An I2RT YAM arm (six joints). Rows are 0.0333 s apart.
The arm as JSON. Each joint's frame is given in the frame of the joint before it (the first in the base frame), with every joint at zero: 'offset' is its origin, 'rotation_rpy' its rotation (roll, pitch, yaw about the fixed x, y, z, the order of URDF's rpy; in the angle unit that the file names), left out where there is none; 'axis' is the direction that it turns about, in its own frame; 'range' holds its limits. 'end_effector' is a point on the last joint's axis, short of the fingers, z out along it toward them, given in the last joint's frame.
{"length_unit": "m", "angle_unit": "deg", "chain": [
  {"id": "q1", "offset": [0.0, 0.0, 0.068], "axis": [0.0, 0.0, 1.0], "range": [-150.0, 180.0]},
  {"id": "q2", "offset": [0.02, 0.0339, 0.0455], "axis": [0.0, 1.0, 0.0], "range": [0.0, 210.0]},
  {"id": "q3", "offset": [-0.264, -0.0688, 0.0], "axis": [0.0, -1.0, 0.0], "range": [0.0, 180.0]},
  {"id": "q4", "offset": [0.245, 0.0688, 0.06], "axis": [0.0, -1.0, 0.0], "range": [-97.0, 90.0]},
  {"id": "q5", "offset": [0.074, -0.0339, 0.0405], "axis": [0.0, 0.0, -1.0], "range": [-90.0, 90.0]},
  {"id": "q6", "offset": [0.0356, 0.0, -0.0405], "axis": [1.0, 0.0, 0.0], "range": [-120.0, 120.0]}
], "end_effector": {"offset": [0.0, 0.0, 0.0], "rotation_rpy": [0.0, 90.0, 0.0]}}
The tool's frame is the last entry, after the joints.
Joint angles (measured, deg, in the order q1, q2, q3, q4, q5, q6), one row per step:
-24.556, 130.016, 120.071, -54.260, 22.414, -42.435
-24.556, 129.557, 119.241, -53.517, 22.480, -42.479
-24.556, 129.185, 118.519, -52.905, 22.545, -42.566
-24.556, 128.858, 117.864, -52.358, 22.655, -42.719
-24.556, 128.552, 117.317, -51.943, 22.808, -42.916
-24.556, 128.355, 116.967, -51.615, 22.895, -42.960
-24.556, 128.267, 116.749, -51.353, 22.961, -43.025
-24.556, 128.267, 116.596, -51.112, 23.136, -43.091
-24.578, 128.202, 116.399, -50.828, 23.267, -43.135
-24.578, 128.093, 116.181, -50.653, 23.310, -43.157
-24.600, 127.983, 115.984, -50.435, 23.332, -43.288
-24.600, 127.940, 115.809, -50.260, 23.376, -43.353
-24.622, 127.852, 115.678, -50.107, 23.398, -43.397
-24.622, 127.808, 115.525, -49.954, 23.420, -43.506
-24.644, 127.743, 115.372, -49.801, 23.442, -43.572
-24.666, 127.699, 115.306, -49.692, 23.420, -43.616
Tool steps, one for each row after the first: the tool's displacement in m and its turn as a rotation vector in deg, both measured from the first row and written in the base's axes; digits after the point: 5 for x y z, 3 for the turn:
-0.00084, 0.00034, 0.00004, -0.218, -0.291, 0.008
-0.00159, 0.00064, -0.00018, -0.398, -0.460, 0.051
-0.00229, 0.00089, -0.00047, -0.611, -0.539, 0.129
-0.00303, 0.00114, -0.00047, -0.850, -0.537, 0.223
-0.00342, 0.00126, -0.00041, -1.003, -0.641, 0.220
-0.00351, 0.00126, -0.00060, -1.126, -0.702, 0.244
-0.00341, 0.00110, -0.00116, -1.319, -0.682, 0.219
-0.00351, 0.00086, -0.00140, -1.498, -0.747, 0.173
-0.00377, 0.00095, -0.00150, -1.565, -0.779, 0.171
-0.00401, 0.00085, -0.00146, -1.666, -0.821, 0.246
-0.00409, 0.00085, -0.00187, -1.733, -0.809, 0.279
-0.00430, 0.00073, -0.00171, -1.806, -0.877, 0.282
-0.00437, 0.00075, -0.00202, -1.866, -0.852, 0.361
-0.00457, 0.00063, -0.00216, -1.926, -0.867, 0.383
-0.00466, 0.00048, -0.00207, -1.954, -0.931, 0.406

